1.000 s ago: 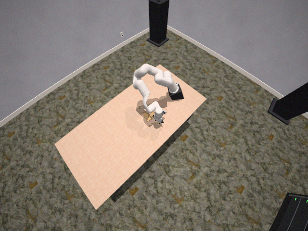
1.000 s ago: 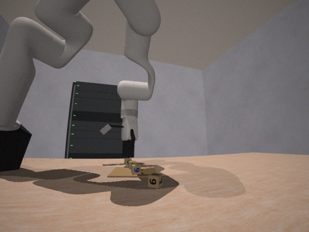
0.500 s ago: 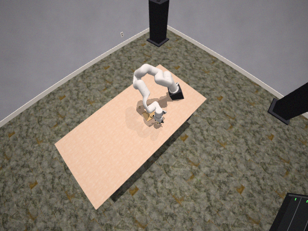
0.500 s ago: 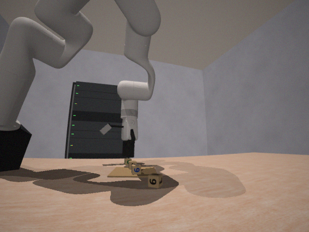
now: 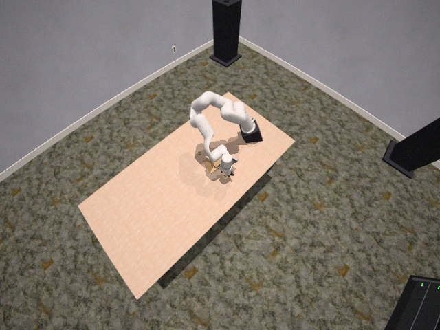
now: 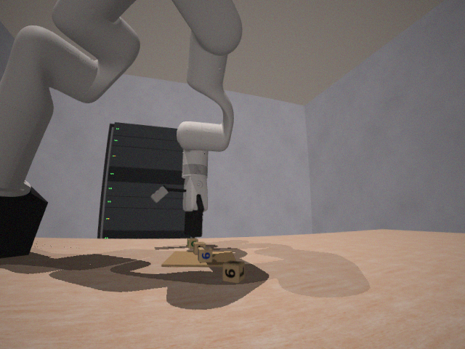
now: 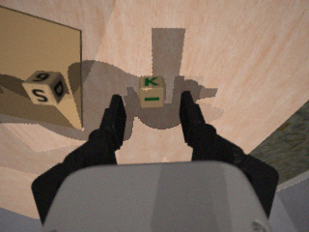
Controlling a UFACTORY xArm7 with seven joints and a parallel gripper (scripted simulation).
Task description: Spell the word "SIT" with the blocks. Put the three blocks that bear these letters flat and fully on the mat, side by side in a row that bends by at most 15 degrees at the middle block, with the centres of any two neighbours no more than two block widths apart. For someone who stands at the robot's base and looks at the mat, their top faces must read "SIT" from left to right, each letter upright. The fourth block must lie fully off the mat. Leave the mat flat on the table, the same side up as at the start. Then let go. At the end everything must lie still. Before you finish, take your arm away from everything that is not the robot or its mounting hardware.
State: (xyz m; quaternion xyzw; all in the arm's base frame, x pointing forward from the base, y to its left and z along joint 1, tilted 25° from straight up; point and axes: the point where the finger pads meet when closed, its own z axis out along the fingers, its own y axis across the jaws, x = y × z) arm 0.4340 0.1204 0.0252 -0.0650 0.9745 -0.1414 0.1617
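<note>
Right now my hand is 4 cm above the wooden block. Round my hand: tan mat 15 cm to the right, 5 cm below, 1 cm behind.
</note>
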